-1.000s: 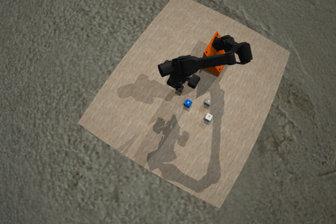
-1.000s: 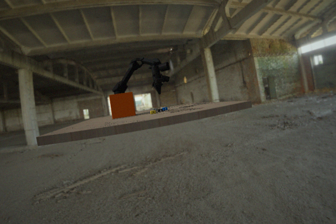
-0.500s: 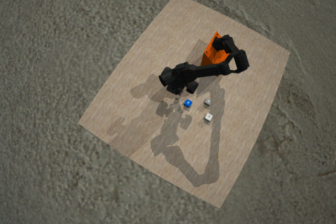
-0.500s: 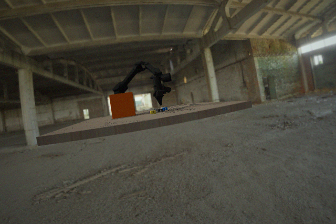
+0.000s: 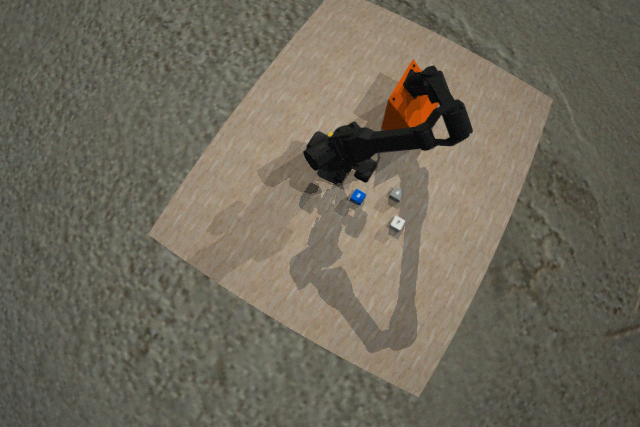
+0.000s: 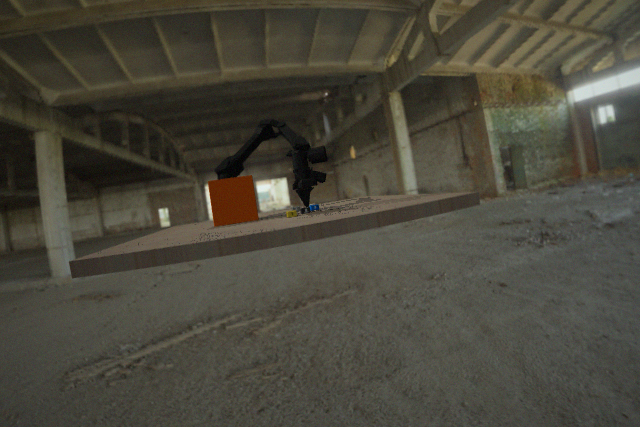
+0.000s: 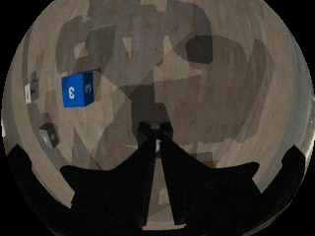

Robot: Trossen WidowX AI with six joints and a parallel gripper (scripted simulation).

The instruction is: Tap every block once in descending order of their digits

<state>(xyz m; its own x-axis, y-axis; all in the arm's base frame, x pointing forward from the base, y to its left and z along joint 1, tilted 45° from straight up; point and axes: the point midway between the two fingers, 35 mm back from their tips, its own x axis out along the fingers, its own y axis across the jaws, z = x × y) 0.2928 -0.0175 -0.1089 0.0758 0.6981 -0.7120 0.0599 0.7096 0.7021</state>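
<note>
My gripper tip is now 10 mm past the black block and 10 mm above it. Also, from my gripper tip: yellow block: 80 mm behind, 60 mm to the right, 10 mm below; blue block: 50 mm ahead, 80 mm to the left, 10 mm below; grey block: 10 mm behind, 180 mm to the left, 10 mm below.
</note>
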